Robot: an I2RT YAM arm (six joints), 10 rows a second.
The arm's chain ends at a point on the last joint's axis. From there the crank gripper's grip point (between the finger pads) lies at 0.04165 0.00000 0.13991 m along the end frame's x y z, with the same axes.
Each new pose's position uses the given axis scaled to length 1; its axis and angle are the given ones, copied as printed.
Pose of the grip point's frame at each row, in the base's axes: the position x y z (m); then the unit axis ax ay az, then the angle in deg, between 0 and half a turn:
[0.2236 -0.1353 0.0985 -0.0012 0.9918 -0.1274 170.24]
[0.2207 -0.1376 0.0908 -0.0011 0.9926 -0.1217 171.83]
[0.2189 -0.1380 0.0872 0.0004 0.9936 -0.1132 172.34]
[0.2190 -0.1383 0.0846 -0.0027 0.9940 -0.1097 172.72]
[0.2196 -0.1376 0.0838 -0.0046 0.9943 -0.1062 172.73]
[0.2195 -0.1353 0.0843 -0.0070 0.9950 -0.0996 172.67]
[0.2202 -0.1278 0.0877 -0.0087 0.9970 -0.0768 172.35]
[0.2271 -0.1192 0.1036 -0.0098 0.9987 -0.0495 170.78]
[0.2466 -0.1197 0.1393 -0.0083 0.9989 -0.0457 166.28]
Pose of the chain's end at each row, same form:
[0.2411 -0.0992 0.2389 -0.0012 0.9918 -0.1274 170.24]
[0.2422 -0.1032 0.2310 -0.0011 0.9926 -0.1217 171.83]
[0.2417 -0.1061 0.2278 0.0004 0.9936 -0.1132 172.34]
[0.2426 -0.1072 0.2252 -0.0027 0.9940 -0.1097 172.72]
[0.2432 -0.1073 0.2246 -0.0046 0.9943 -0.1062 172.73]
[0.2429 -0.1067 0.2255 -0.0070 0.9950 -0.0996 172.67]
[0.2427 -0.1055 0.2302 -0.0087 0.9970 -0.0768 172.35]
[0.2457 -0.1045 0.2476 -0.0098 0.9987 -0.0495 170.78]
[0.2538 -0.1063 0.2845 -0.0083 0.9989 -0.0457 166.28]

